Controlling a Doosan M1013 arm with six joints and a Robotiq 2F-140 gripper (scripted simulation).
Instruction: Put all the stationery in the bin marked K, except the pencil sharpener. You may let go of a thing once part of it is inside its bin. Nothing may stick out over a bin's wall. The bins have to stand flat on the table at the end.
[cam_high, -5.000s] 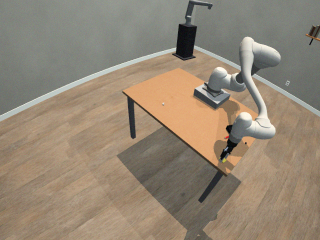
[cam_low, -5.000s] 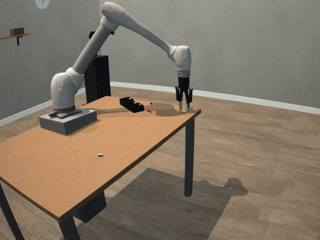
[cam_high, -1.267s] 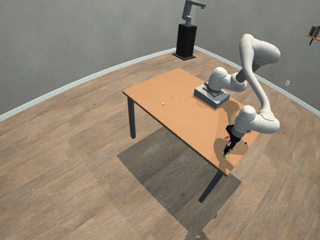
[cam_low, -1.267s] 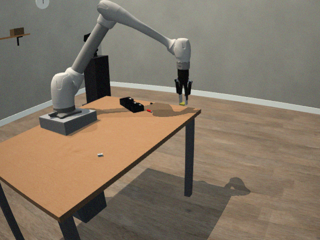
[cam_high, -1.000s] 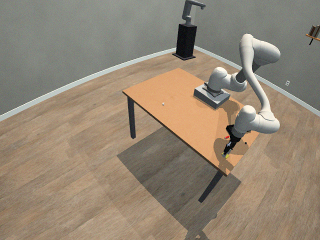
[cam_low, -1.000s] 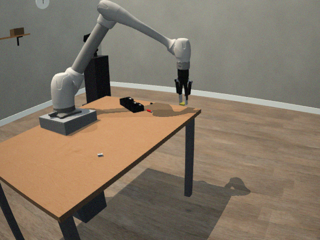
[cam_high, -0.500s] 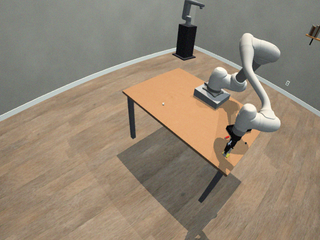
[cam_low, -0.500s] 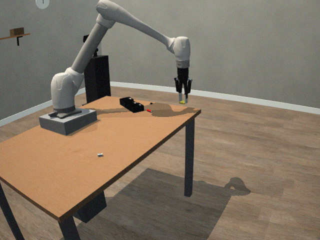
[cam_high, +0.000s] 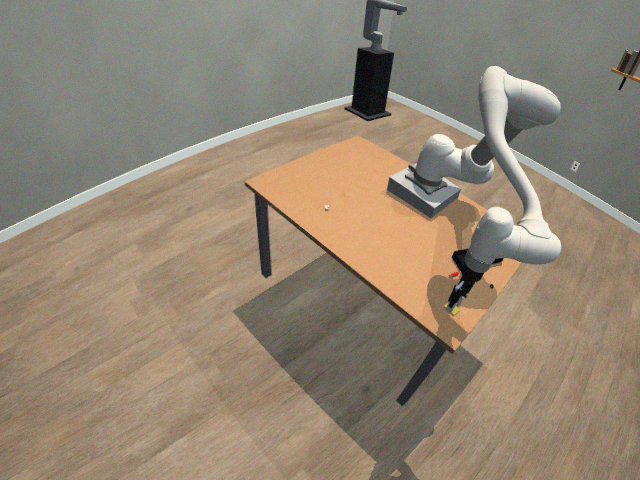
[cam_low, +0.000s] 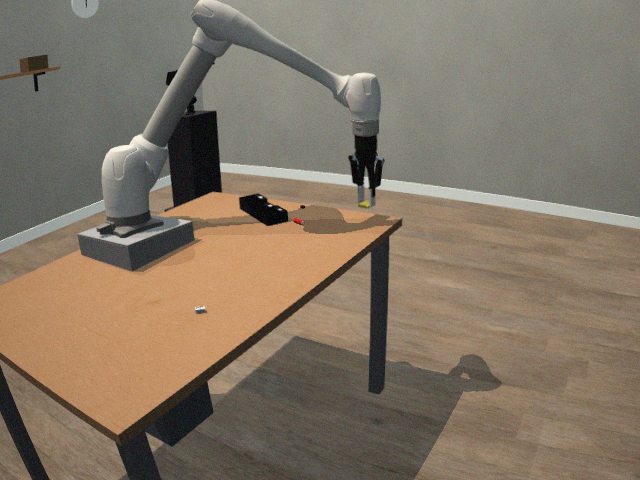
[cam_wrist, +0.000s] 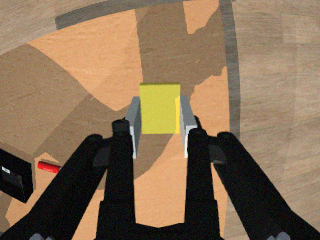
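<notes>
My hand is 460 mm past the black-and-white eraser, 90 mm above it and 80 mm to the left of it. Round my hand: yellow pad 30 mm below; then small red cylinder 200 mm behind, 120 mm to the right, 90 mm below; then small black round thing 300 mm behind, 90 mm below, 40 mm to the left.
</notes>
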